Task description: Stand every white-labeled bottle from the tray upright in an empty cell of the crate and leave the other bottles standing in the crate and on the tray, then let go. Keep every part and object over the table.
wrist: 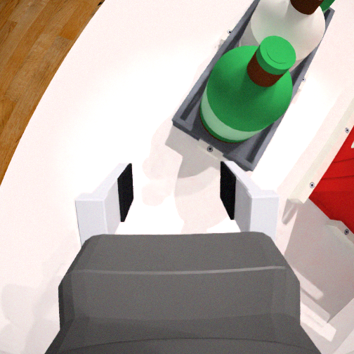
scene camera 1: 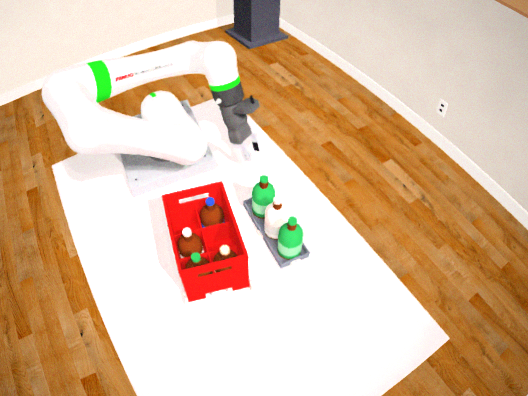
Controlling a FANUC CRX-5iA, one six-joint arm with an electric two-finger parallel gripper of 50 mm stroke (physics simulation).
Observation:
In view: my gripper (scene camera 1: 252, 155), a green bottle (wrist: 249, 87) and a green bottle (scene camera 1: 290, 237).
My gripper shows as well in the wrist view (wrist: 176, 180).

